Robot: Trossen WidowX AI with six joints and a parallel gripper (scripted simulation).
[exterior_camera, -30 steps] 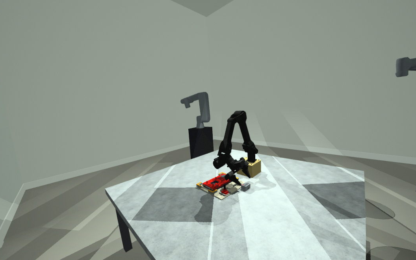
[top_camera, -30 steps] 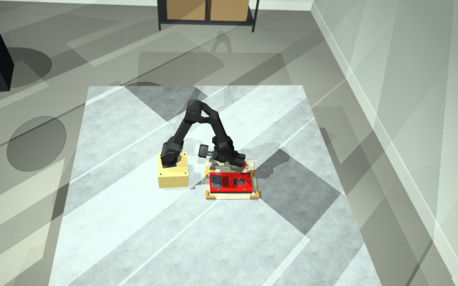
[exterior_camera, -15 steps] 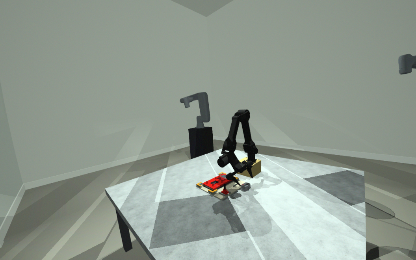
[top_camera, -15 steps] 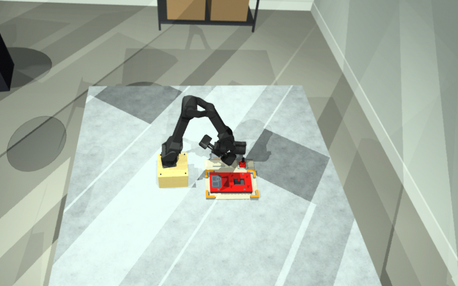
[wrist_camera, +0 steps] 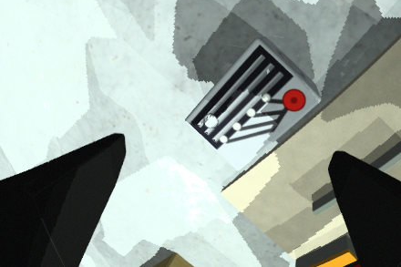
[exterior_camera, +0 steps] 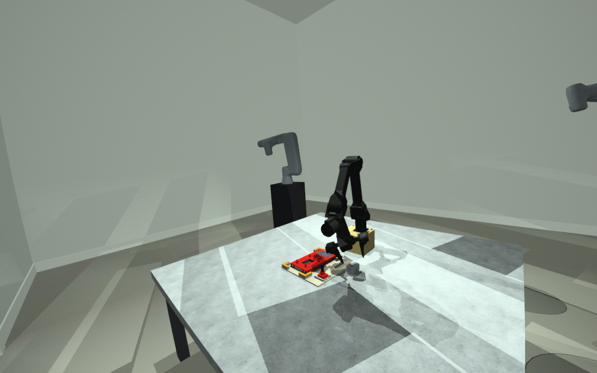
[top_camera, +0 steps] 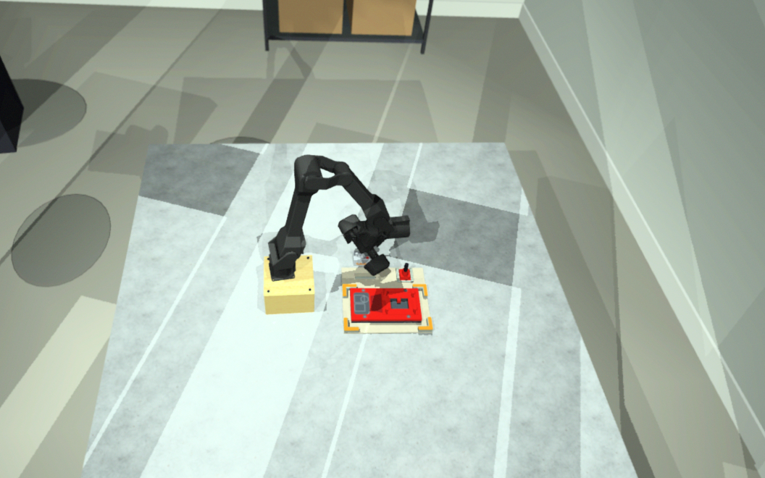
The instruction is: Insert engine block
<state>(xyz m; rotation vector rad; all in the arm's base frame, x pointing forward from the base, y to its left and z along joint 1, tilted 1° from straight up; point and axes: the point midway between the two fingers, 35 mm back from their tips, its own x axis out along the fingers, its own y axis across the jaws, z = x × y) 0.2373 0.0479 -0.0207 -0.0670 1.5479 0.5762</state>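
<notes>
Now: gripper tip 30 mm above the grey engine block, 20 mm short of it and 10 mm to the right of it.
</notes>
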